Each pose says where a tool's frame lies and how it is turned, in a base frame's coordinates. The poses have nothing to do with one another.
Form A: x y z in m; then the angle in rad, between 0 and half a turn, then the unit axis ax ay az.
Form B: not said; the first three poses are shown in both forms.
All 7 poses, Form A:
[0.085 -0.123 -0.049 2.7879 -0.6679 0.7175 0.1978]
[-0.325 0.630 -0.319 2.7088 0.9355 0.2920 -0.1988]
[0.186 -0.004 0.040 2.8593 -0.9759 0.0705 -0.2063]
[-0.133 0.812 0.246 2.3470 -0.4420 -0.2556 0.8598]
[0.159 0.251 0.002 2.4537 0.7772 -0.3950 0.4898]
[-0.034 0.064 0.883 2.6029 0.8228 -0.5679 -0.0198]
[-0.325 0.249 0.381 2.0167 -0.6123 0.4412 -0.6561]
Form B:
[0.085 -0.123 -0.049], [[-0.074 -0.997 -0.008], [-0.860 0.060 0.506], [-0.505 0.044 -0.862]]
[-0.325 0.630 -0.319], [[0.762 0.605 -0.232], [0.438 -0.745 -0.503], [-0.477 0.282 -0.832]]
[0.186 -0.004 0.040], [[0.907 -0.077 0.414], [-0.192 -0.951 0.243], [0.375 -0.300 -0.877]]
[-0.133 0.812 0.246], [[-0.368 -0.421 -0.829], [0.806 -0.589 -0.058], [-0.464 -0.689 0.557]]
[0.159 0.251 0.002], [[0.298 -0.855 0.424], [-0.233 -0.496 -0.836], [0.926 0.151 -0.347]]
[-0.034 0.064 0.883], [[0.400 -0.858 -0.322], [-0.879 -0.259 -0.401], [0.261 0.443 -0.858]]
[-0.325 0.249 0.381], [[0.105 0.205 0.973], [-0.979 -0.153 0.138], [0.177 -0.967 0.185]]

